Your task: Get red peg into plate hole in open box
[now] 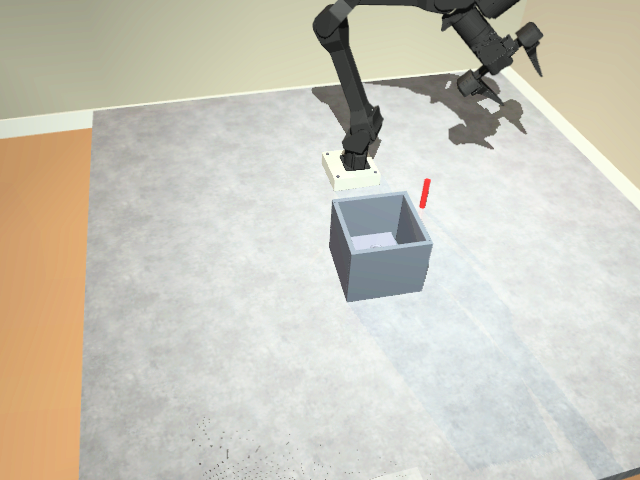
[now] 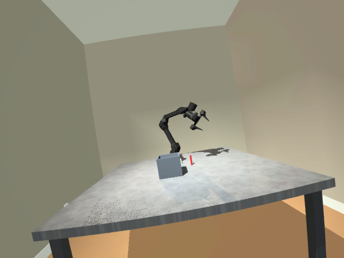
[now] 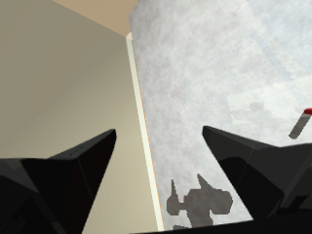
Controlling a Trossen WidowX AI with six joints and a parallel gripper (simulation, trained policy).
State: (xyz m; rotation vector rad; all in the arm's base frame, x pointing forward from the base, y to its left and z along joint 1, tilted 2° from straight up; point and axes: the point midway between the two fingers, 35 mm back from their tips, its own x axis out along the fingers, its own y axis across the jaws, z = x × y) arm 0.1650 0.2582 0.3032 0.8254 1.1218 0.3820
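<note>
My gripper tip is 270 mm above the red peg, 160 mm to the left of it and 20 mm past it. Also, from my gripper tip: plate: 340 mm to the right, 260 mm below, 150 mm ahead.
</note>
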